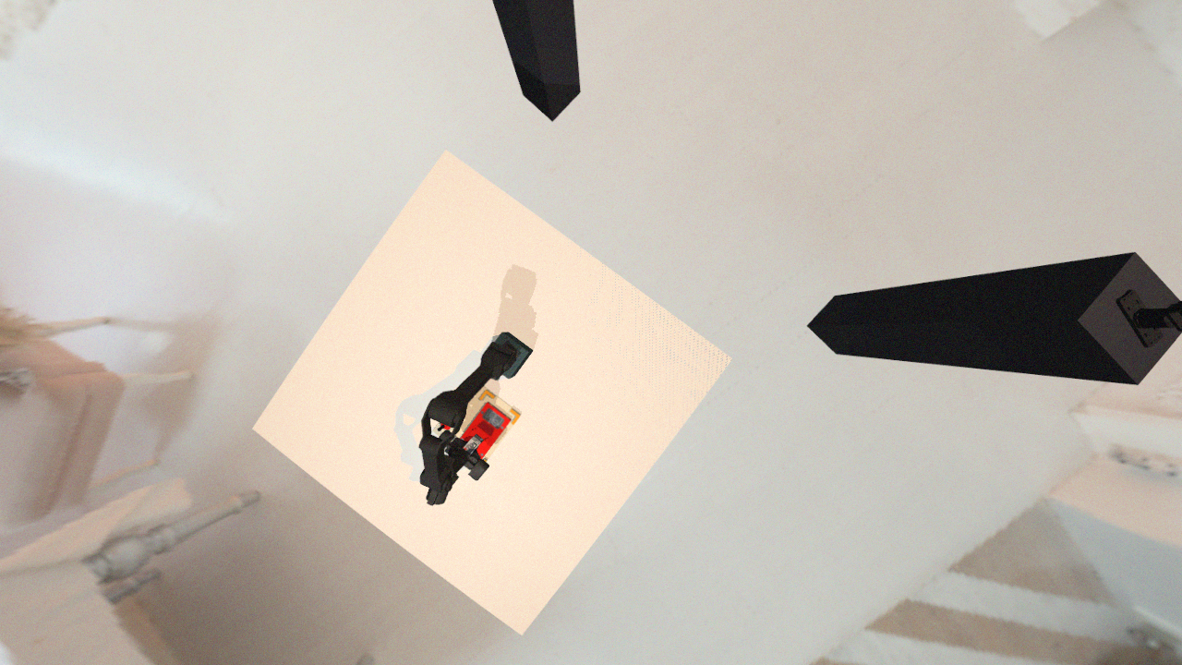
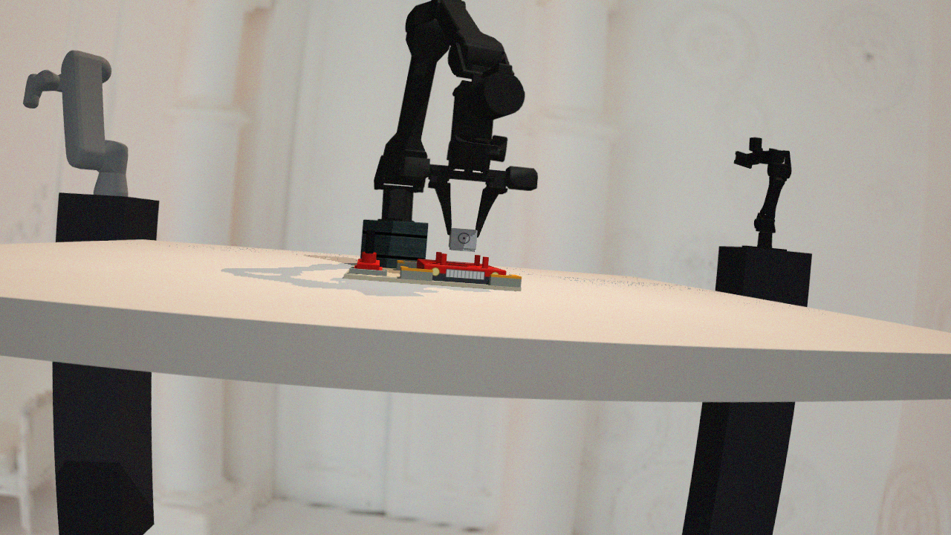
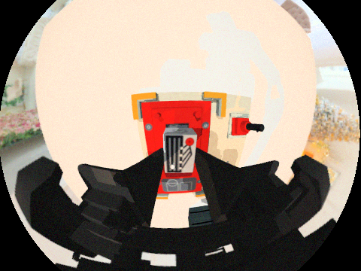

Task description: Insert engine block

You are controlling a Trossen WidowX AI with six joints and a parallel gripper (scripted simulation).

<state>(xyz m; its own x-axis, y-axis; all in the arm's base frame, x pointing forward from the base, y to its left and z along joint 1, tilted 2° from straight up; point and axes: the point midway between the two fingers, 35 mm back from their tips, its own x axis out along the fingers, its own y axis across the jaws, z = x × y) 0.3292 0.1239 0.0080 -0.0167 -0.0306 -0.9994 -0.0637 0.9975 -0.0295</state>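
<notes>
The engine block lies 10 mm below my gripper tip.
</notes>
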